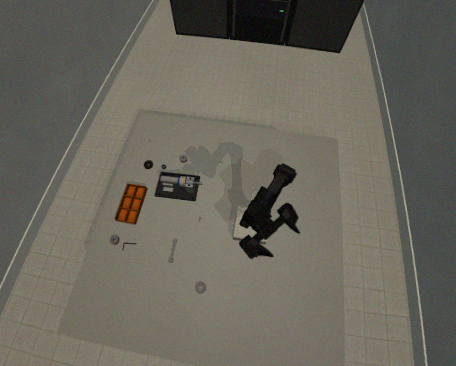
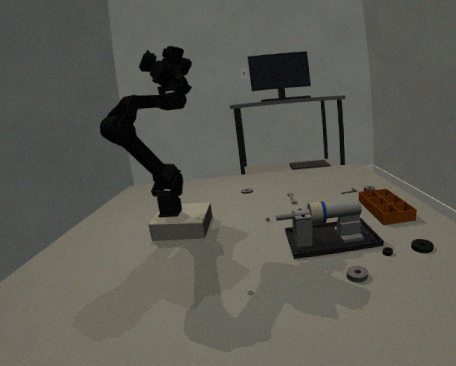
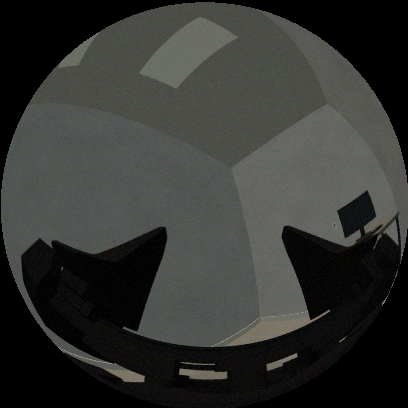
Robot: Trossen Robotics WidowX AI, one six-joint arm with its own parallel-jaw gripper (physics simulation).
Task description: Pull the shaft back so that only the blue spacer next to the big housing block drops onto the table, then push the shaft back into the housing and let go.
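Frame: origin at the arm's base, x back, y left, z down, level; metres.
Where they show: gripper, fingertip midpoint: (image 1: 286,244) (image 2: 158,52) (image 3: 227,233); arm's base, link origin: (image 2: 170,213).
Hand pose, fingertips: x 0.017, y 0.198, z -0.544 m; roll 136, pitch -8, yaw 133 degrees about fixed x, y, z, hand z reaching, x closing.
Things, the pixels of their centre, and the offset from my fingertips. "*": a spot on its surface instead.
- blue spacer, body centre: (image 2: 322,212) (image 1: 180,181) dx -0.457, dy -0.364, dz +0.521 m
- shaft, surface spot: (image 2: 283,217) (image 1: 198,181) * dx -0.356, dy -0.373, dz +0.519 m
- orange divided tray, body centre: (image 2: 385,205) (image 1: 131,203) dx -0.707, dy -0.222, dz +0.583 m
- black ring, body centre: (image 2: 422,245) (image 1: 148,164) dx -0.689, dy -0.475, dz +0.596 m
- grey ring, body centre: (image 2: 357,273) (image 1: 183,158) dx -0.491, dy -0.543, dz +0.595 m
- wrench, body centre: (image 2: 292,198) (image 1: 172,250) dx -0.428, dy -0.013, dz +0.597 m
- hex key, body centre: (image 1: 129,246) dx -0.653, dy +0.003, dz +0.598 m
The housing block (image 1: 169,179) (image 2: 347,210) is a grey cylinder on a dark base plate (image 1: 187,194) (image 2: 325,245). The blue spacer (image 1: 179,180) (image 2: 324,212) is a thin ring against its end face. A cream spacer section (image 1: 184,181) (image 2: 316,213) sits beside the blue one, on the side away from the housing. The shaft (image 1: 199,183) (image 2: 283,217) sticks out past a grey support block (image 2: 302,233). My gripper (image 1: 286,244) (image 3: 227,233) is open and empty, high above the robot's base and well away from the shaft.
An orange divided tray (image 1: 126,222) (image 2: 400,217) stands beyond the housing end. A black ring (image 1: 145,164) (image 2: 416,246) and a grey ring (image 1: 180,159) (image 2: 351,275) lie near the plate. A wrench (image 1: 173,250) (image 2: 292,198) and hex key (image 1: 129,243) lie on the table.
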